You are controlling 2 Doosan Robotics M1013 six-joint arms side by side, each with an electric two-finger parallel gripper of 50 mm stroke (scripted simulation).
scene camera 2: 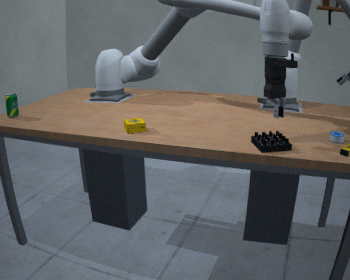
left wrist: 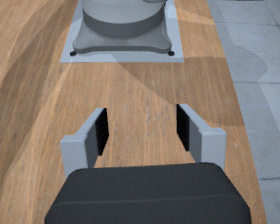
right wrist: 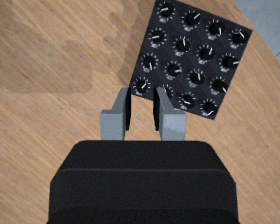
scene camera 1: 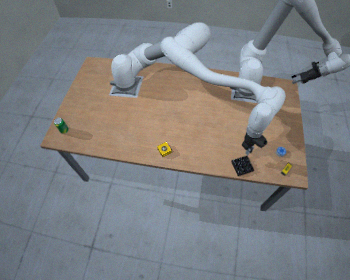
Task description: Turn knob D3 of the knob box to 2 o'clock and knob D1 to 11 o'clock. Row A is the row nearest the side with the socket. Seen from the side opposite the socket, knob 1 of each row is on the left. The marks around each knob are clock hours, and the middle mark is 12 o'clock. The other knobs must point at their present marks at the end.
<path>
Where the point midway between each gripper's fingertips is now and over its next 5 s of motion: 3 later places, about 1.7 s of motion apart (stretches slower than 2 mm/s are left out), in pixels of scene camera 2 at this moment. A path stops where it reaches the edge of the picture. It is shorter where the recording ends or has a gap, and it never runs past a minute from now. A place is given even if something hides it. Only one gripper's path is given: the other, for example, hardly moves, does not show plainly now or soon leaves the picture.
The right gripper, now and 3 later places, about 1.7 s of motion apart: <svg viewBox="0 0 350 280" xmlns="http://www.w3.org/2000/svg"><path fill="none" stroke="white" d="M278 117L277 129L278 122L264 118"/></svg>
</path>
